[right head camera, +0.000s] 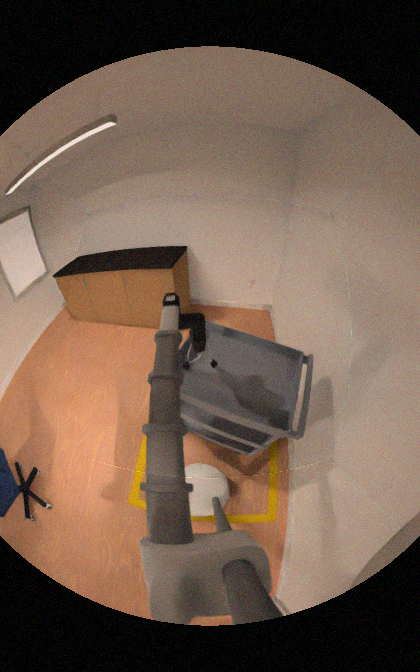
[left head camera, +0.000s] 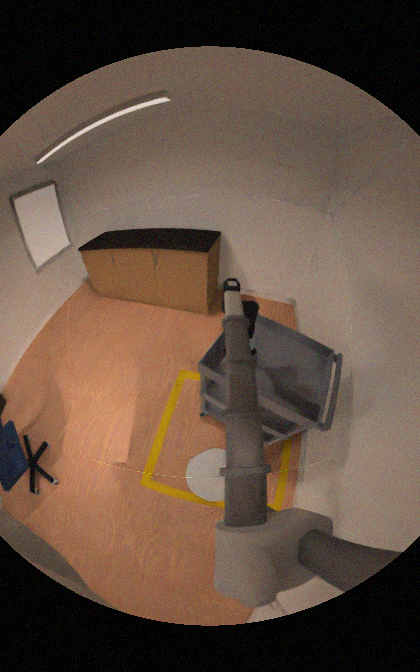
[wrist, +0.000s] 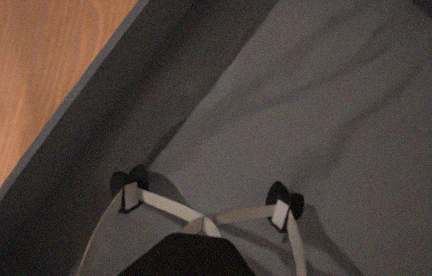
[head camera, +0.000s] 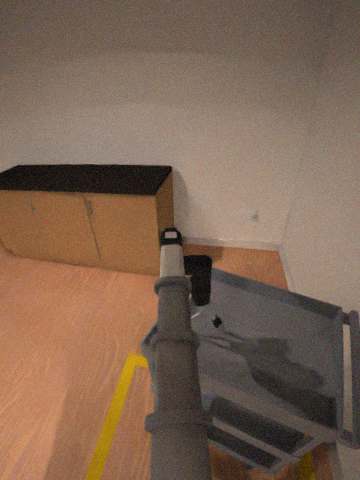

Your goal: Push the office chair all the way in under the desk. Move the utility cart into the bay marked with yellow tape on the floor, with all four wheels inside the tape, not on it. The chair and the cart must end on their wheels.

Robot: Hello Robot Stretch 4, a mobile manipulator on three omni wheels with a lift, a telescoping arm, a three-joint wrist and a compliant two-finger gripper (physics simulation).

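Places are measured from the robot's base along level axes (x up, y left, z back), in metres.
Where they show: gripper, fingertip midpoint: point(wrist: 207, 188) point(head camera: 198, 326).
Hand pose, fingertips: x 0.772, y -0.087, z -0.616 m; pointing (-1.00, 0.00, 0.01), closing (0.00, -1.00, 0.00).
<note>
After its pixels a point has its place.
The grey utility cart point(head camera: 280, 320) {x 0.767, y -0.410, z -0.618 m} point(left head camera: 300, 360) point(right head camera: 240, 350) point(wrist: 325, 100) {x 0.767, y -0.189, z -0.714 m} stands askew across the far part of the yellow tape bay point(head camera: 111, 430) {x -0.026, y 0.393, z -0.481 m} point(left head camera: 165, 430) point(right head camera: 273, 480). One near wheel shows inside the tape in the left head view; the other wheels are hidden or unclear. My gripper point(right head camera: 200, 364) point(wrist: 207, 188) {x 0.772, y -0.087, z -0.616 m} is open, fingers spread and pointing down in the cart's top tray, near its left rim, holding nothing. Whether the fingertips touch the tray is unclear. The blue office chair point(left head camera: 12, 455) point(right head camera: 6, 485) is cut off at the left edge, its star base on the floor. The desk is not recognizable.
A wooden cabinet point(head camera: 125, 230) {x 0.507, y 0.382, z -1.752 m} point(left head camera: 180, 275) point(right head camera: 150, 295) with a black top stands at the back wall, left of the cart. The right wall point(head camera: 330, 200) {x 0.919, y -1.032, z -1.354 m} runs close beside the cart's handle. A white round body point(left head camera: 207, 475) point(right head camera: 205, 487) shows at the bay's near edge.
</note>
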